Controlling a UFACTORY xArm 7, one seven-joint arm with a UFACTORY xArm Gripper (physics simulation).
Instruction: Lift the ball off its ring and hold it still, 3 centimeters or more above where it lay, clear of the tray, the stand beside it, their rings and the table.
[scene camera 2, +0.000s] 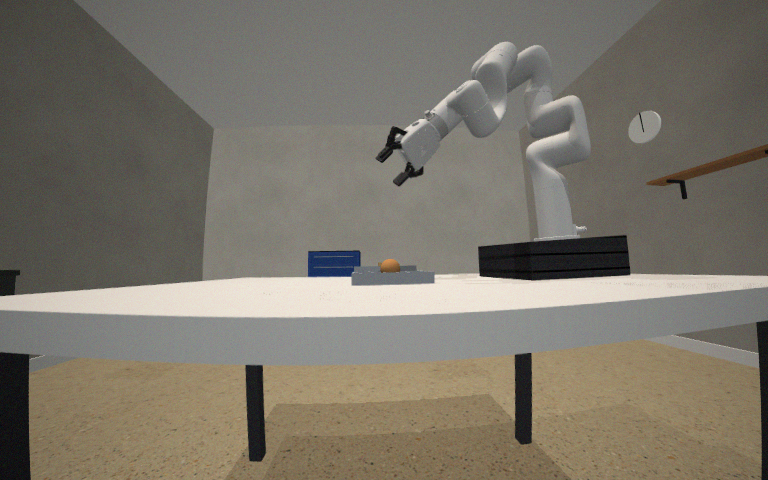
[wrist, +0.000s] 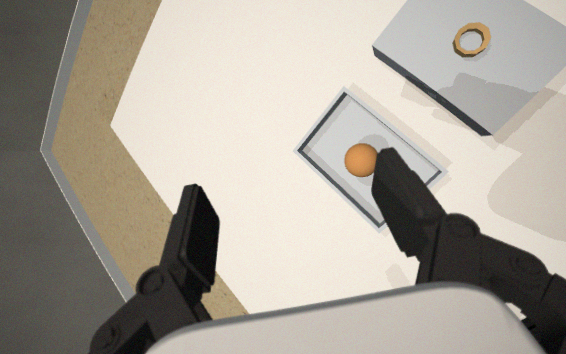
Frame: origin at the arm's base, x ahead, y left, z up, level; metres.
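Seen in the pictures: gripper, fingertip midpoint: (scene camera 2: 387, 172) (wrist: 291, 186); arm's base at its link origin: (scene camera 2: 556, 240).
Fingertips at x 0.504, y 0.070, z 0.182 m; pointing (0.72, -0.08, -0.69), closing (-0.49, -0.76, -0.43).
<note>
Pixels of each thing's top centre, then the offset from my fingertips to it. "pt": a spot on its surface instead. Level surfaces: height alone.
- orange ball at its top centre: (wrist: 359, 161) (scene camera 2: 390, 258) 0.226 m down, 0.002 m back, 0.001 m right
- shallow grey tray at its top centre: (wrist: 362, 160) (scene camera 2: 390, 271) 0.259 m down, 0.002 m back, 0.001 m right
- white table at its surface level: 0.287 m down
- empty tan ring at a spot on its surface: (wrist: 486, 37) pt 0.235 m down, 0.004 m ahead, 0.203 m right
An orange ball (scene camera 2: 390, 265) (wrist: 360, 160) rests in a shallow grey tray (scene camera 2: 393, 278) (wrist: 351, 125) on the white table (scene camera 2: 283, 302) (wrist: 225, 100). Its ring does not show under it. A flat grey stand (wrist: 425, 50) is beside the tray in the wrist view, with an empty tan ring (wrist: 486, 37) on top. My gripper (scene camera 2: 389, 170) (wrist: 291, 186) is open and empty, high above the tray and tilted down to the left in the scene view. In the wrist view the ball appears by the tip of the right finger, whose edge slightly overlaps it.
A black base block (scene camera 2: 506, 261) under the arm is at the right rear of the table. A blue box (scene camera 2: 334, 263) shows behind the table, left of the tray. A wooden shelf (scene camera 2: 707, 166) and a round clock (scene camera 2: 644, 126) are on the right wall.
</note>
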